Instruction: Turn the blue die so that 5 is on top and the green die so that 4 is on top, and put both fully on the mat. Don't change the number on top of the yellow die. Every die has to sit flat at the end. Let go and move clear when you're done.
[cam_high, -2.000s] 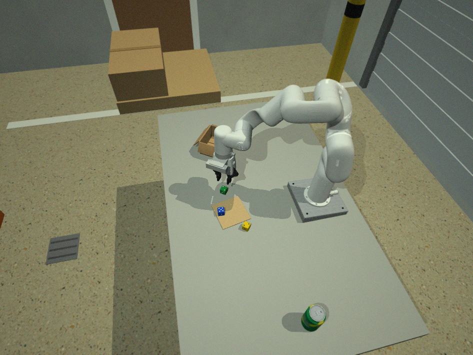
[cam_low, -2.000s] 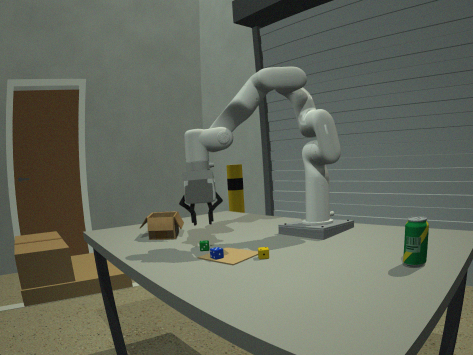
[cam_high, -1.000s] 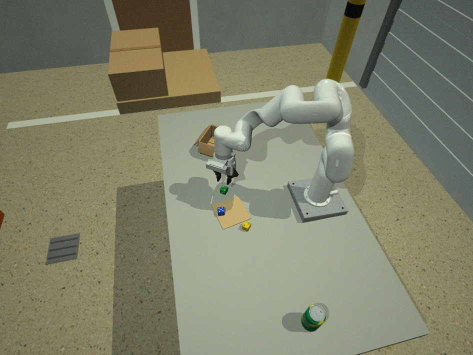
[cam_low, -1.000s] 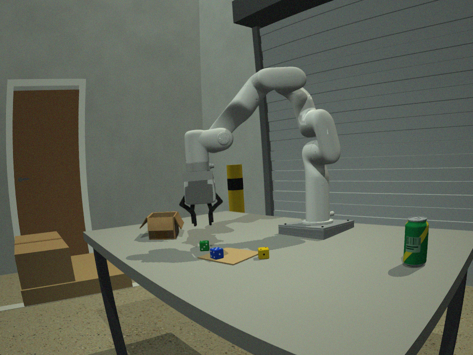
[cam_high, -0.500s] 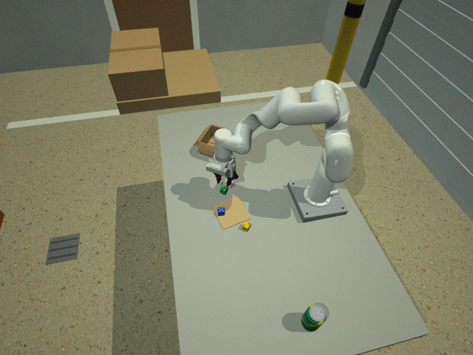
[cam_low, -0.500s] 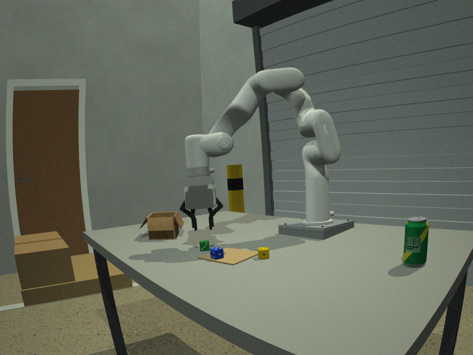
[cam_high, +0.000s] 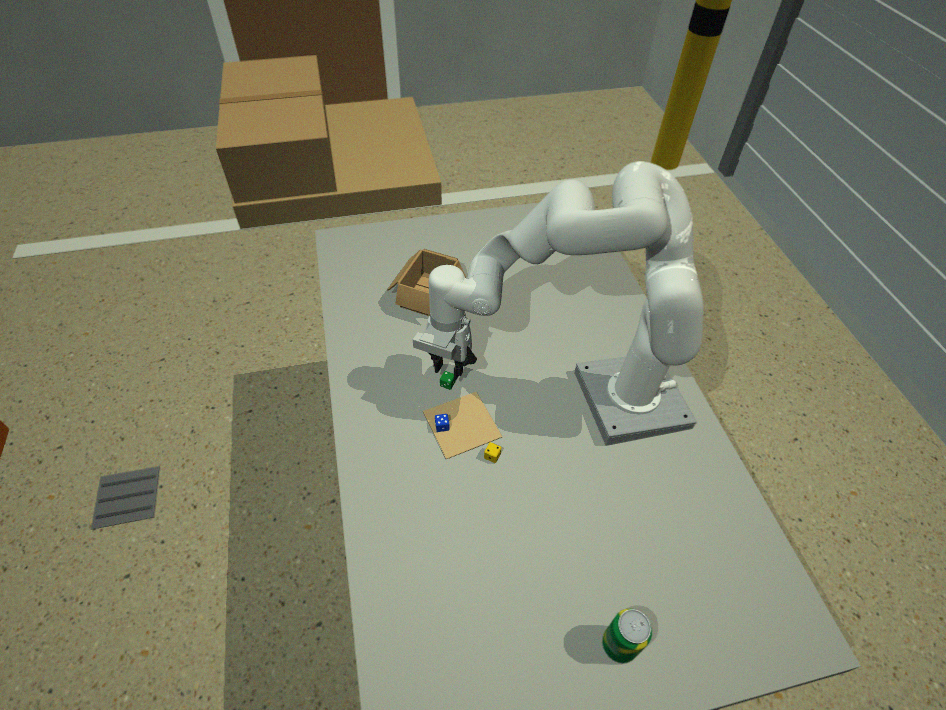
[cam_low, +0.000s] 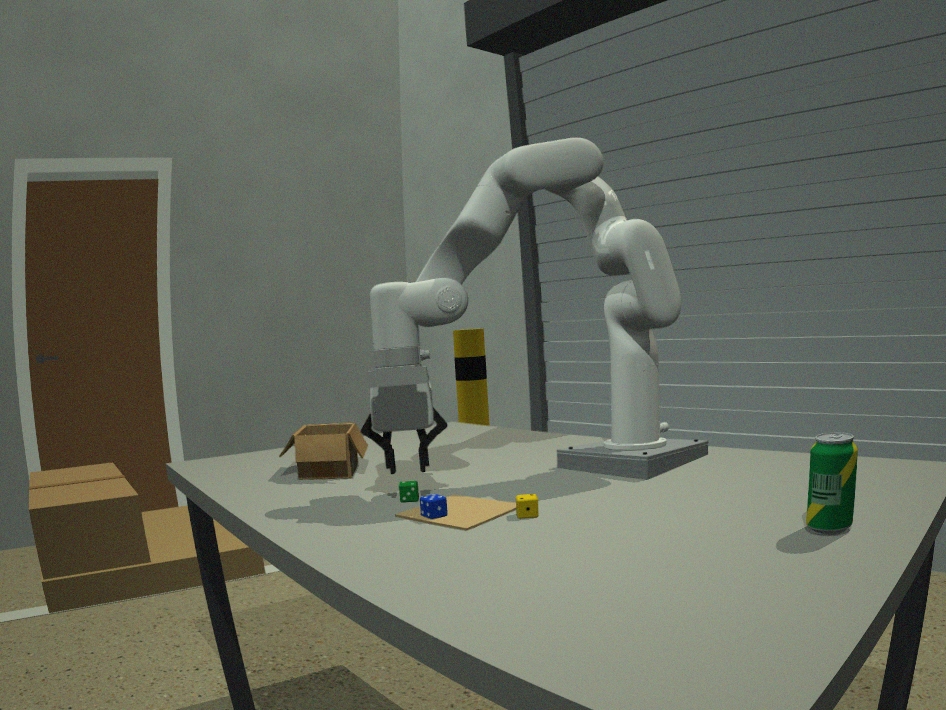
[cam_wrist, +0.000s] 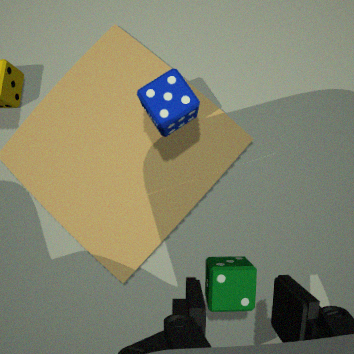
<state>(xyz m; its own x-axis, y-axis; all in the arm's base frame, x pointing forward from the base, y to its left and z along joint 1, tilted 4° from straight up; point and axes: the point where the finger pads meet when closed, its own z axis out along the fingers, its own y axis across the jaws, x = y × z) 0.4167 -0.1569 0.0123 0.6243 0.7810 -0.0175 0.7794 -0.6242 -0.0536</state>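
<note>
Right now the green die is 5 cm below my hand. Also, from my hand: yellow die: 5 cm behind, 22 cm to the left, 5 cm below; then cardboard mat: 12 cm to the left, 7 cm below; then blue die: 4 cm ahead, 12 cm to the left, 5 cm below.
</note>
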